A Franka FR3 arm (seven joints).
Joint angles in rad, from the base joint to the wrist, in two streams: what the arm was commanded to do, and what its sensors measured. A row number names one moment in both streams.
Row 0, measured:
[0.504, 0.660, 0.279, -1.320, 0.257, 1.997, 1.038]
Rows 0 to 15, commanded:
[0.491, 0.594, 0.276, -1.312, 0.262, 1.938, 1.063]
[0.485, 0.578, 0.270, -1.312, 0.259, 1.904, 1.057]
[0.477, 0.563, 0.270, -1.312, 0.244, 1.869, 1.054]
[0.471, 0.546, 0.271, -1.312, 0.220, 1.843, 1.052]
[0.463, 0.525, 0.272, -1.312, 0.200, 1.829, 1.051]
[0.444, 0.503, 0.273, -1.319, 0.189, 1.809, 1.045]
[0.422, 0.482, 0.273, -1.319, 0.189, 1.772, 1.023]
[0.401, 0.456, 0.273, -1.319, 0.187, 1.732, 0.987]
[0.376, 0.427, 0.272, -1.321, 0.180, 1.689, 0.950]
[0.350, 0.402, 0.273, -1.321, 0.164, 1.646, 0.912]
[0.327, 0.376, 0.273, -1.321, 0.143, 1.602, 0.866]
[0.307, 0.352, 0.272, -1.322, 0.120, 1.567, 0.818]
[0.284, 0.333, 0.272, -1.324, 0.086, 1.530, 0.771]
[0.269, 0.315, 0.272, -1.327, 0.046, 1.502, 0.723]
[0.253, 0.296, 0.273, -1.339, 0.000, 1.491, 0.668]
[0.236, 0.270, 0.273, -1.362, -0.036, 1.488, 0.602]
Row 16, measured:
[0.281, 0.339, 0.261, -1.296, 0.060, 1.509, 0.754]
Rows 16 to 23, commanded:
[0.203, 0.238, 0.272, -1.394, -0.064, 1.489, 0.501]
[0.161, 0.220, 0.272, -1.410, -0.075, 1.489, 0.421]
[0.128, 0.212, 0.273, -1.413, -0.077, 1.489, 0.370]
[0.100, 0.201, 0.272, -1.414, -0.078, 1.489, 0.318]
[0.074, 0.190, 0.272, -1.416, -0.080, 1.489, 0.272]
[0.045, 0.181, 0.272, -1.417, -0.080, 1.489, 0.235]
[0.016, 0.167, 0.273, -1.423, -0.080, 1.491, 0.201]
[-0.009, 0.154, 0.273, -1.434, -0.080, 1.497, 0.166]
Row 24, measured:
[0.074, 0.221, 0.254, -1.371, -0.068, 1.482, 0.280]
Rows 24 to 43, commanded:
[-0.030, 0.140, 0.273, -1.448, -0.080, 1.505, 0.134]
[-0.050, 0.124, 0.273, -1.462, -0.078, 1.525, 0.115]
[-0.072, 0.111, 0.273, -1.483, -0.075, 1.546, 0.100]
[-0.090, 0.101, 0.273, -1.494, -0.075, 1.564, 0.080]
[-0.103, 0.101, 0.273, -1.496, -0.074, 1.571, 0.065]
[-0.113, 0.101, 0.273, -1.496, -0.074, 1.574, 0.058]
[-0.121, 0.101, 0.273, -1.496, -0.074, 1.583, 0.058]
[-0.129, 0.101, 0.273, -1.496, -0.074, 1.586, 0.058]
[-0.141, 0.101, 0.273, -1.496, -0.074, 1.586, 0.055]
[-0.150, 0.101, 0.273, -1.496, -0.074, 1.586, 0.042]
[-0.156, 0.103, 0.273, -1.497, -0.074, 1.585, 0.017]
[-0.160, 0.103, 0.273, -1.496, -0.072, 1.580, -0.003]
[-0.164, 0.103, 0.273, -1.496, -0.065, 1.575, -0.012]
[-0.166, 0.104, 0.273, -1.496, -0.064, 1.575, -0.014]
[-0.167, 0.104, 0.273, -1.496, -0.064, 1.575, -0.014]
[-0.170, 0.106, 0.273, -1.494, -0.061, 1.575, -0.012]
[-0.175, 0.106, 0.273, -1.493, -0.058, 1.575, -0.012]
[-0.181, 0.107, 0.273, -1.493, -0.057, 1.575, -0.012]
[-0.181, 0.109, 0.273, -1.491, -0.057, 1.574, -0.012]
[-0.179, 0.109, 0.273, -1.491, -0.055, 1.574, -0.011]
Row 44, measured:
[-0.151, 0.130, 0.256, -1.460, -0.066, 1.556, 0.015]
